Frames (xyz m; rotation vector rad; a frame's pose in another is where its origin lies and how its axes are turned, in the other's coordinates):
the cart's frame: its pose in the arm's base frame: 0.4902 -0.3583 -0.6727 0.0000 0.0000 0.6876
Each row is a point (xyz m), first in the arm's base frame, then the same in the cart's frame.
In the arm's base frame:
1: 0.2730 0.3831 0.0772
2: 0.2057 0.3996 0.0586
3: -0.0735 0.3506 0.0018
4: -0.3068 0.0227 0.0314
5: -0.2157 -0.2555 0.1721
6: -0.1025 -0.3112 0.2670
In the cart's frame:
1: 0.3027 0.7108 0.7499
2: 0.2612 0.7663 0.7313
3: 0.0143 0.9056 0.6745
4: -0.3741 0.8003 0.7041
5: -0.4803 0.5275 0.8448
6: -0.4281 0.4126 0.9397

